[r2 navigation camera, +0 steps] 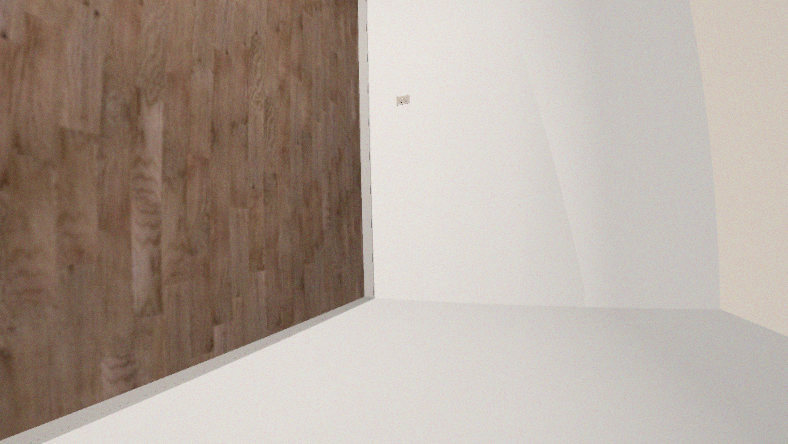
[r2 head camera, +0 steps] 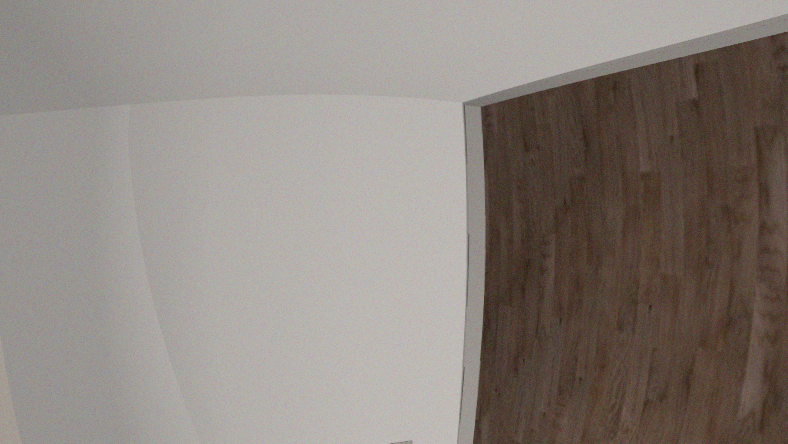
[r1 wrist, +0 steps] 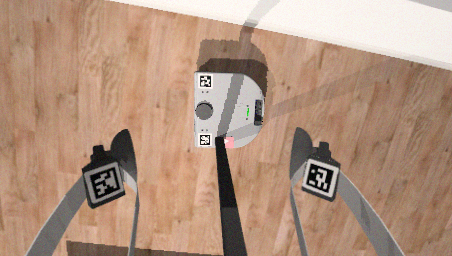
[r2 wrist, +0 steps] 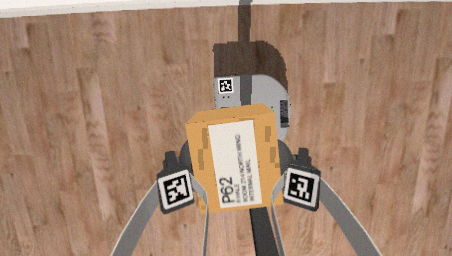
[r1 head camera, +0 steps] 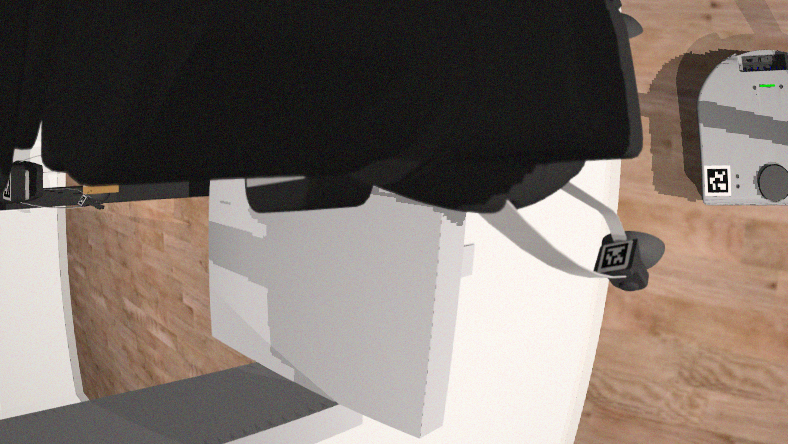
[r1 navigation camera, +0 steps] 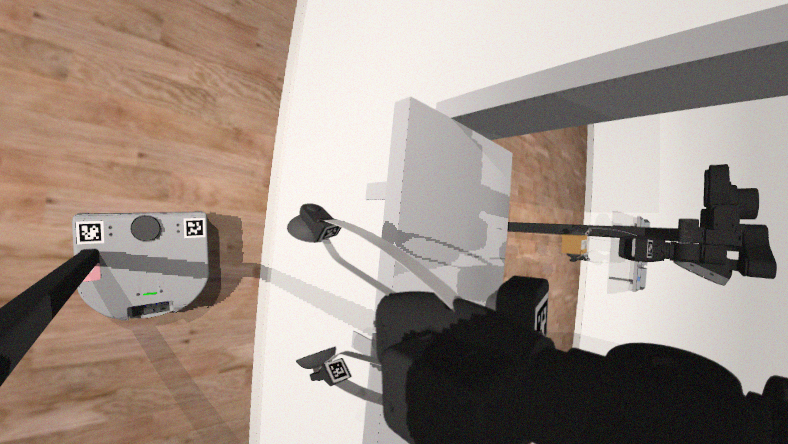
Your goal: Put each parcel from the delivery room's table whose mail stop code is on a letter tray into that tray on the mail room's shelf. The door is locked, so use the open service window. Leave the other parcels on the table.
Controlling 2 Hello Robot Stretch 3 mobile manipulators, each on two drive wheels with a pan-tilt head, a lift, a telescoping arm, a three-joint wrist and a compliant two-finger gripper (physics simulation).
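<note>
The r2 gripper (r2 wrist: 236,162) is shut on the orange parcel (r2 wrist: 200,172) (r1 navigation camera: 572,244) (r1 head camera: 100,189), whose white label reads P62. It holds the parcel above the floor on the far side of the service window. My r1 gripper (r1 wrist: 212,152) (r1 navigation camera: 317,295) is open and empty, over the floor beside the wall on the near side. The window's pale grey ledge (r1 head camera: 352,286) (r1 navigation camera: 452,182) lies beneath r1's wrist. The window's dark grey frame (r1 head camera: 181,391) (r1 navigation camera: 623,82) borders the opening. The letter trays, the shelf and the table do not show clearly in any view.
The r1 base (r1 head camera: 738,137) (r1 navigation camera: 143,264) (r1 wrist: 227,95) stands beside the white wall (r1 navigation camera: 341,66). The r2 base (r2 wrist: 255,90) is below its wrist. The r2 head view faces a white wall (r2 head camera: 297,248) and wood floor (r2 head camera: 634,248). A wall socket (r2 navigation camera: 403,99) shows in the r2 navigation view.
</note>
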